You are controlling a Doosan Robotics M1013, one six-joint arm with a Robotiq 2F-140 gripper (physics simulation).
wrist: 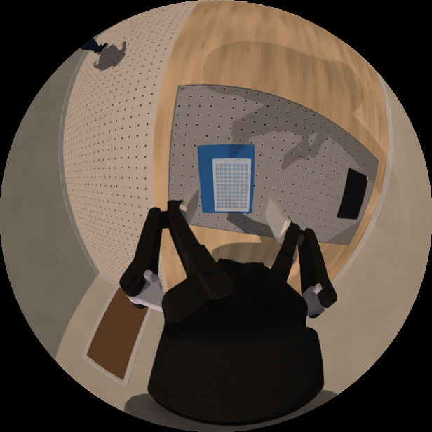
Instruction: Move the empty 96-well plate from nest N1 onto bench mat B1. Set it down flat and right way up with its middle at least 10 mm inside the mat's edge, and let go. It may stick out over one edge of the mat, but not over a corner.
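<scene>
The 96-well plate (232, 185), pale and gridded, lies flat with its wells facing up on the blue bench mat (207, 175). Blue mat shows on its left, beyond its far end and as a thin strip on its right. Its near end lies close to the mat's near edge. My gripper (233, 200) is open, with its two pale finger pads standing wide apart above and nearer than the plate. Nothing is between the pads. Nest N1 cannot be made out in this view.
A grey perforated board (285, 190) lies under the mat on the wooden bench (240, 30). A black rectangular block or pad (353, 194) is at the board's right. A pale perforated panel (110, 150) stands or lies at the left. A brown panel (117, 337) shows at lower left.
</scene>
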